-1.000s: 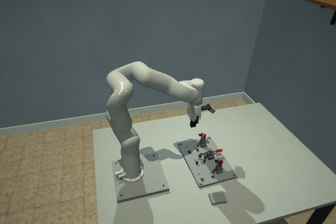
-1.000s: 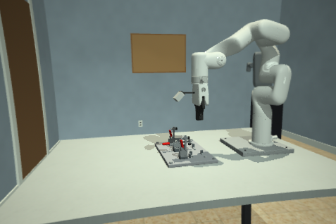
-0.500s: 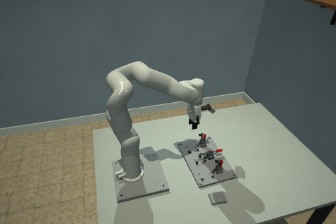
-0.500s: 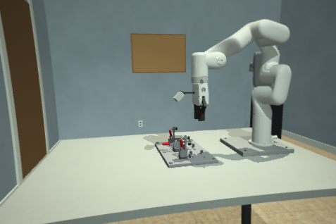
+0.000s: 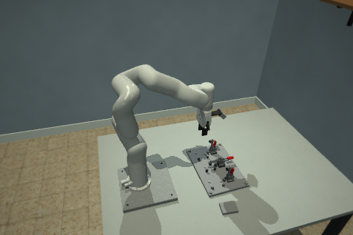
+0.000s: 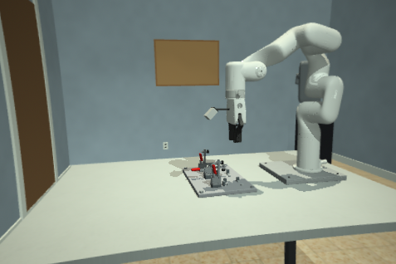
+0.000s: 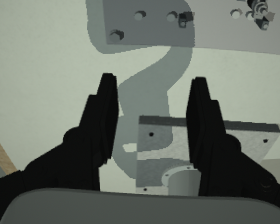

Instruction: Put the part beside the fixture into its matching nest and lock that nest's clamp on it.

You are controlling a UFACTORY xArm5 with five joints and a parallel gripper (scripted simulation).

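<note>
The grey part is 37 cm to the right of my hand, 21 cm below it and 6 cm behind it. Round my hand: grey fixture plate 21 cm below, 12 cm to the right, 3 cm ahead.
</note>
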